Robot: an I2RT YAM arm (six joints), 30 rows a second.
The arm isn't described. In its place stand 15 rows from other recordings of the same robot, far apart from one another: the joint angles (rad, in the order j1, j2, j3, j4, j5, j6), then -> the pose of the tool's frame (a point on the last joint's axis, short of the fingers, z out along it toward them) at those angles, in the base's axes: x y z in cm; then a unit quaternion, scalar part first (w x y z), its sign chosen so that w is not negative.
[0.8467, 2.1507, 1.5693, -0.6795, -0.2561, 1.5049] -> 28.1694 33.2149 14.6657 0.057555 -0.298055 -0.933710 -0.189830
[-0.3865, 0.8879, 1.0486, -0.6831, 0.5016, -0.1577] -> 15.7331 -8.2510 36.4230 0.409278 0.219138 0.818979 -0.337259
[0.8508, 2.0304, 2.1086, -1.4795, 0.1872, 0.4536] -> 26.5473 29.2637 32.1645 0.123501 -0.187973 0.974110 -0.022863
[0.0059, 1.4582, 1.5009, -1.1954, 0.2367, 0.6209] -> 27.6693 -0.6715 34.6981 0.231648 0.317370 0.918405 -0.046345
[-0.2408, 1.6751, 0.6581, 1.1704, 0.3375, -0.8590] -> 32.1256 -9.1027 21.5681 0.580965 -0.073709 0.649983 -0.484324
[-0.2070, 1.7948, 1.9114, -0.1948, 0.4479, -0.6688] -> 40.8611 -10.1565 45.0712 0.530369 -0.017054 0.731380 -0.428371
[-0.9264, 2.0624, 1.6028, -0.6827, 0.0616, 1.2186] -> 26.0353 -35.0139 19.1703 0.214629 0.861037 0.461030 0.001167
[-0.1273, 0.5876, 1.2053, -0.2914, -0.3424, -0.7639] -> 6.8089 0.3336 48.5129 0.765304 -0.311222 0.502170 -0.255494
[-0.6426, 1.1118, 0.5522, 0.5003, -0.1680, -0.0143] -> 20.4840 -14.5906 26.4502 0.666579 0.169364 0.707482 -0.162658
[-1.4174, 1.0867, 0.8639, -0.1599, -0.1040, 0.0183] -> 4.1977 -24.7316 31.0693 0.455414 0.522429 0.642473 -0.326946
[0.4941, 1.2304, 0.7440, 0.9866, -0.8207, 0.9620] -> 21.8946 14.7524 34.8000 0.453344 -0.225345 0.534552 0.676723
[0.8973, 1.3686, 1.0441, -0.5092, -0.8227, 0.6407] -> 15.6953 23.8530 27.8156 0.022099 0.252266 -0.829576 -0.497672
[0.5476, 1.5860, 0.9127, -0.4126, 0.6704, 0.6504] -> 26.8037 13.7545 18.1454 0.367294 0.125971 0.911457 -0.135913
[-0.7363, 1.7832, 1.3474, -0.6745, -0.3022, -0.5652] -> 28.2063 -24.1342 22.5800 0.268289 0.048016 0.961932 -0.020074
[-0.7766, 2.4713, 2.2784, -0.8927, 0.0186, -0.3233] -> 37.7550 -37.1893 19.2477 0.200077 0.220302 0.945348 -0.133244
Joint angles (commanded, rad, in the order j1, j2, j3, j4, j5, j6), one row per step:
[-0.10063 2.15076 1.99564 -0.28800 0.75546 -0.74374]
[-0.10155 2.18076 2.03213 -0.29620 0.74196 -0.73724]
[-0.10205 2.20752 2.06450 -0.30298 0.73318 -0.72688]
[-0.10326 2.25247 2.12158 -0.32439 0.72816 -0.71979]
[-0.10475 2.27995 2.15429 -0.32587 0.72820 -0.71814]
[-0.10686 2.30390 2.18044 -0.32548 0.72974 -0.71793]
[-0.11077 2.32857 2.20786 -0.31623 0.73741 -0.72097]
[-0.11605 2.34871 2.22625 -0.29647 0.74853 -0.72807]
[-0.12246 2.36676 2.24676 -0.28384 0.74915 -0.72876]
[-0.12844 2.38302 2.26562 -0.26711 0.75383 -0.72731]
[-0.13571 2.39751 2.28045 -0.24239 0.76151 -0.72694]
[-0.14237 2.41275 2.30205 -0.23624 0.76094 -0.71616]
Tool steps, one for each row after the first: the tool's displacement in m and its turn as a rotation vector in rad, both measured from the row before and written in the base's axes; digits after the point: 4 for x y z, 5 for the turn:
[0.0066 -0.0008 -0.0031 0.00977 -0.00372 0.00923]
[0.0057 -0.0006 -0.0029 0.01006 -0.00685 0.00412]
[0.0086 -0.0014 -0.0051 0.00737 0.00381 0.00101]
[0.0054 -0.0014 -0.0030 0.00058 -0.00494 -0.00207]
[0.0046 -0.0017 -0.0034 -0.00081 -0.00266 -0.00356]
[0.0047 -0.0028 -0.0026 -0.00638 -0.00933 -0.00987]
[0.0039 -0.0036 -0.0024 -0.01081 -0.01206 -0.01323]
[0.0033 -0.0040 -0.0014 -0.00245 -0.01443 -0.00678]
[0.0029 -0.0038 -0.0006 -0.00336 -0.02006 -0.01071]
[0.0026 -0.0046 -0.0003 -0.00585 -0.02476 -0.01452]
[0.0022 -0.0041 -0.0002 0.00468 -0.02080 -0.00882]

